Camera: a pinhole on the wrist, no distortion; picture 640 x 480 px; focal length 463.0 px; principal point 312.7 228.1 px. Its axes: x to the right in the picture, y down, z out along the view. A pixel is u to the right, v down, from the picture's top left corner.
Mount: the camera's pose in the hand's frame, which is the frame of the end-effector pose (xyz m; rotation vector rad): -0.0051 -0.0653 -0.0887 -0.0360 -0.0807 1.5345
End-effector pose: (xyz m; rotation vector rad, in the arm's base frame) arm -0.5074 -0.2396 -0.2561 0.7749 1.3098 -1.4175
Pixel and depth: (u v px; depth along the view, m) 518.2 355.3 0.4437
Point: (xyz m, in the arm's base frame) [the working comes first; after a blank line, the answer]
In the camera's frame: 0.1969 0.1219 0.4437

-0.2872 -0.5269 -0.0814
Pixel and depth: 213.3 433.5 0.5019
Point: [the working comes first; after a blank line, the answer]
In the camera's frame: -0.1078 0.2227 0.5019

-0.5331 -0.5695 0.1285
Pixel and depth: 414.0 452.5 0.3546
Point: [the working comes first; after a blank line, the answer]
In the camera's frame: 0.0776 0.1719 0.3546

-0.3990 -0.4345 -0.0212
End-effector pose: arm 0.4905 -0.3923 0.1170 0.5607 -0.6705 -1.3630
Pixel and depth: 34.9 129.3 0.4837
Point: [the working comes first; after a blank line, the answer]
In the camera's frame: -0.2902 -0.1032 0.4837

-0.0447 -0.4846 0.1304
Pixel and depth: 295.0 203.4 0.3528
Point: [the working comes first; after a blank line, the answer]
In the camera's frame: -0.0135 -0.0188 0.3528

0.2381 -0.3857 0.2355
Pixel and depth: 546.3 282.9 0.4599
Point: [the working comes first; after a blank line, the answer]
In the camera's frame: 0.2320 0.0544 0.4599

0.3235 -0.2794 0.4774
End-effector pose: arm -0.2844 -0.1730 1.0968 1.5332 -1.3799 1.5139
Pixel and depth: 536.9 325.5 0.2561
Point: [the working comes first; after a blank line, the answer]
In the camera's frame: 0.1240 0.0539 0.2561

-0.2618 -0.3216 0.9812
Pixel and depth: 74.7 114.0 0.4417
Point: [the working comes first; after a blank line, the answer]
In the camera's frame: -0.2271 -0.1089 0.4417

0.1125 -0.4199 1.1668
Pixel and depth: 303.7 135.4 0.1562
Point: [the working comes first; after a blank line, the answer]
In the camera's frame: -0.0030 -0.0313 0.1562

-0.1947 -0.2180 1.1158
